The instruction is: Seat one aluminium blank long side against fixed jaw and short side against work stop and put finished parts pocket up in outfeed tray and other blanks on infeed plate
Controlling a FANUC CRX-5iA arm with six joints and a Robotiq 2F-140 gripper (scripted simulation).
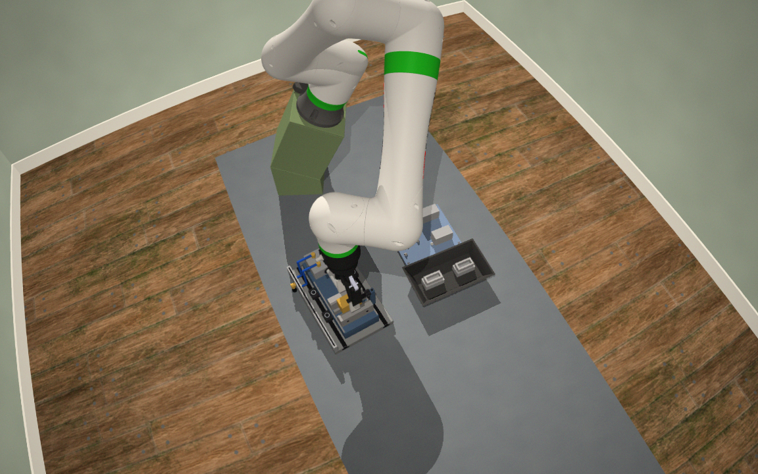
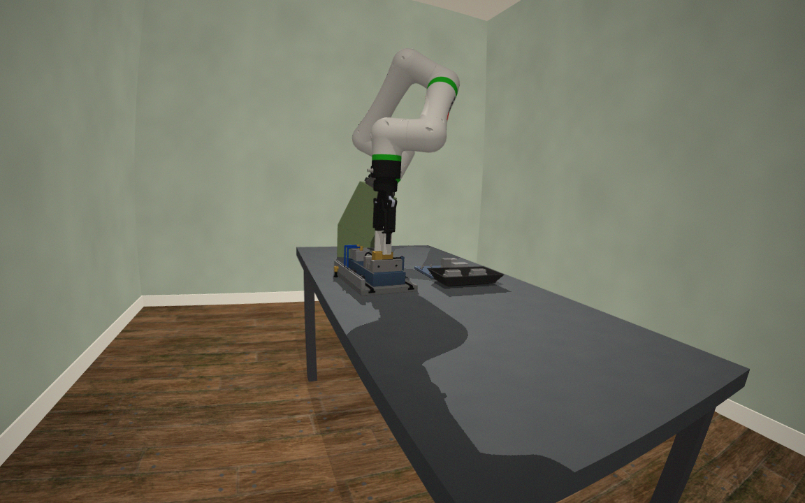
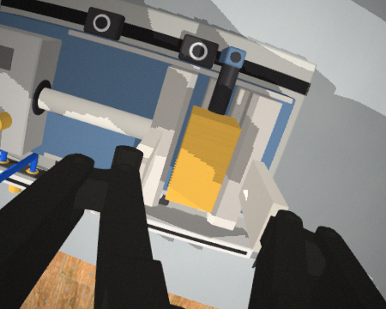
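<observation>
My gripper is now 50 mm above the brass blank. From my hand the other things lie so: fixed jaw (30 mm ahead, 70 mm below); work stop rod (10 mm behind, 50 mm to the left, 50 mm below); moving jaw (30 mm behind, 70 mm below).
</observation>
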